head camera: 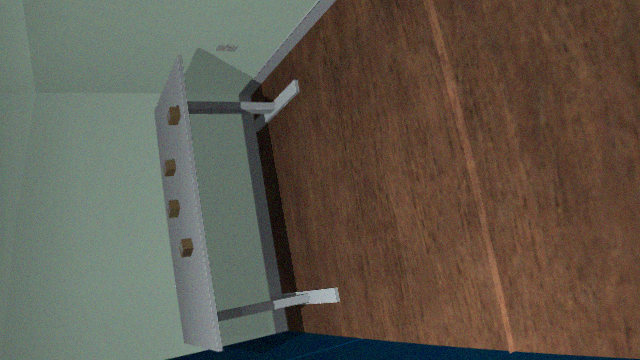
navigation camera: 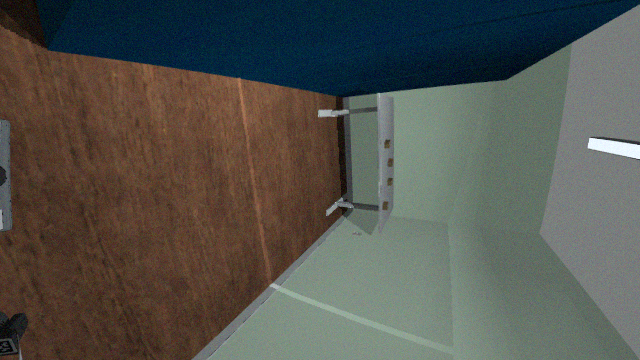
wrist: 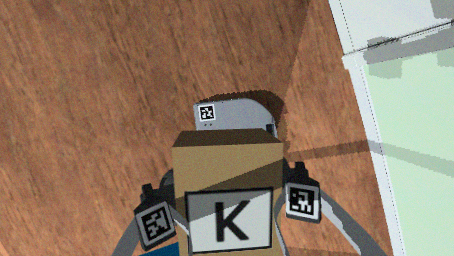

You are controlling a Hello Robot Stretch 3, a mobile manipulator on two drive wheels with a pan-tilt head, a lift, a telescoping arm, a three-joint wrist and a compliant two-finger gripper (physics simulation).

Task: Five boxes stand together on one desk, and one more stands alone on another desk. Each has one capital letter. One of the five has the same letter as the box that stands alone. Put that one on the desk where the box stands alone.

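Places are measured from the robot's base along level axes (x up, y left, z back), in centimetres.
Pixels of known places: gripper, fingertip midpoint: (wrist: pixel 224 177).
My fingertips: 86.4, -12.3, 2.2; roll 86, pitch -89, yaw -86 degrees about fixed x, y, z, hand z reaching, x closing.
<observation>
Behind a point stands the place of what it marks, as x, y, z.
My gripper (wrist: pixel 224 177) @[86.4, -12.2, 2.2] is shut on a brown box (wrist: pixel 227 162) @[91.5, -14.9, 2.4] with a black K on its white label, upright in the wrist view, with one finger at each side. Part of my gripper also shows at the lower left edge of the navigation view. A long grey desk (head camera: pixel 195 305) @[72.0, 69.5, -245.0] (navigation camera: pixel 386 112) @[72.0, 72.9, -243.4] stands far off against the green wall. On it, spaced in a row, are four brown boxes: one box (head camera: pixel 174 115) @[75.3, -31.7, -247.4] (navigation camera: pixel 385 205) @[75.3, -31.1, -247.7], a second box (head camera: pixel 170 167) @[75.1, -4.9, -266.2] (navigation camera: pixel 390 181) @[75.8, -4.3, -266.6], a third (head camera: pixel 174 209) @[75.0, 18.7, -263.3] (navigation camera: pixel 390 162) @[75.2, 18.4, -263.1] and a fourth (head camera: pixel 186 247) @[75.6, 36.9, -239.2] (navigation camera: pixel 387 144) @[75.5, 36.7, -239.4]. Their letters cannot be read. The lone box's desk does not show.
A dark blue wall (head camera: pixel 300 345) @[22.8, 96.0, -221.7] (navigation camera: pixel 280 45) @[60.1, 61.2, -76.4] runs along one side of the wooden floor (head camera: pixel 400 200) @[0.0, 16.7, -160.0] (navigation camera: pixel 175 175) @[0.0, -0.8, -62.8]. My robot's base (wrist: pixel 237 114) @[16.0, -11.1, 11.6] shows behind the held box. A white skirting strip (wrist: pixel 377 165) @[3.2, 22.7, 78.8] and brightly lit pale green wall (wrist: pixel 420 200) @[24.6, 32.1, 82.5] are at the wrist view's right.
</observation>
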